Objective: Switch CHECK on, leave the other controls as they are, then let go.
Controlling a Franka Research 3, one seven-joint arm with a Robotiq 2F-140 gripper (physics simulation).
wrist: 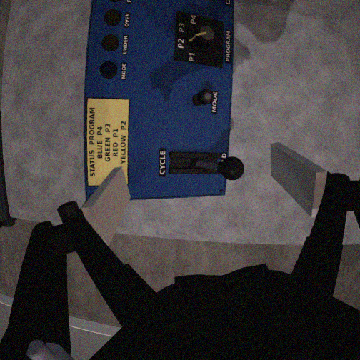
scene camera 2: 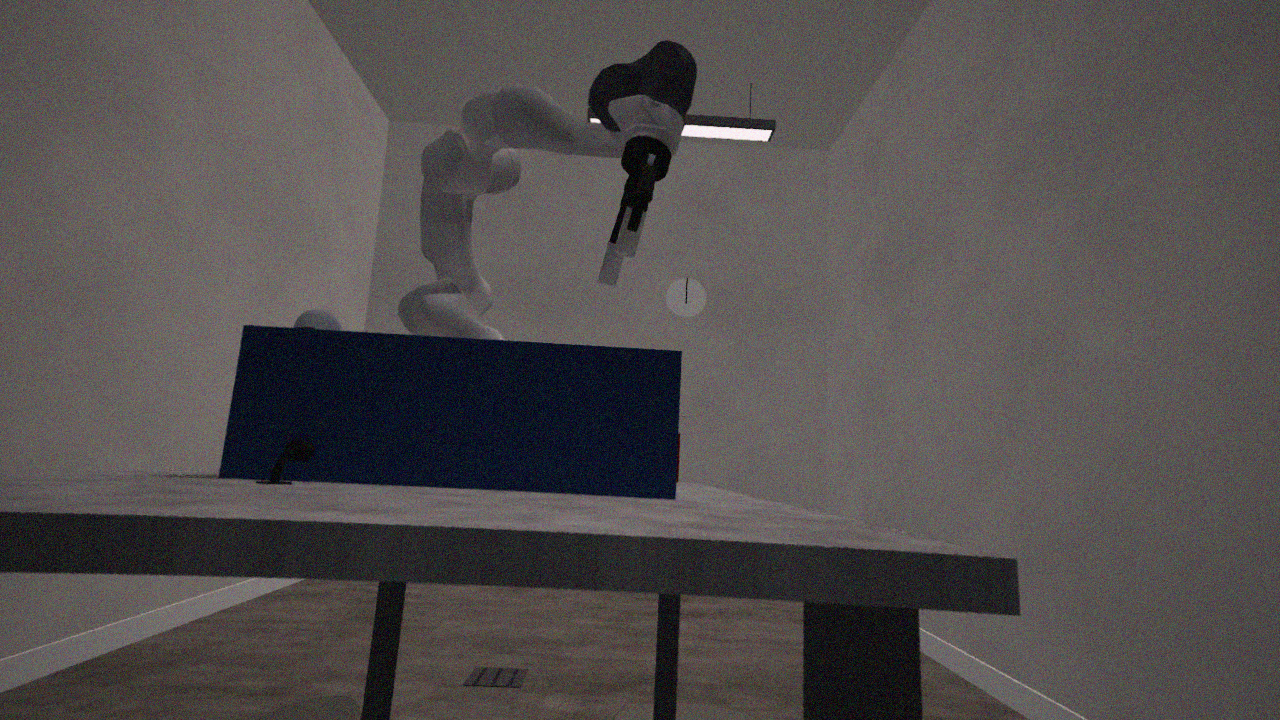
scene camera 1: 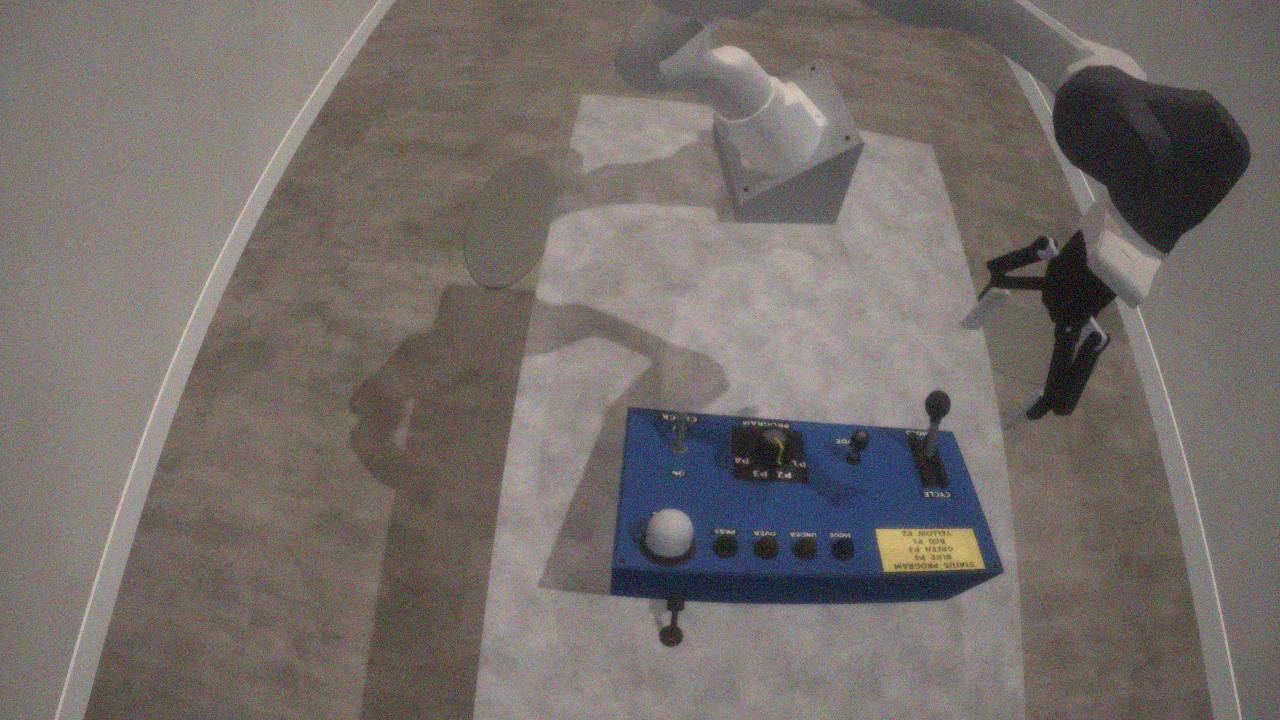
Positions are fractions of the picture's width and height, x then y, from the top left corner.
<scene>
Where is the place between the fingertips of my gripper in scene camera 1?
0.77,0.52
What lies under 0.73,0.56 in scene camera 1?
A cycle lever.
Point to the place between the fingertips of my gripper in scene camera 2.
0.48,0.38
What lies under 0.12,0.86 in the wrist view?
My gripper.
</scene>
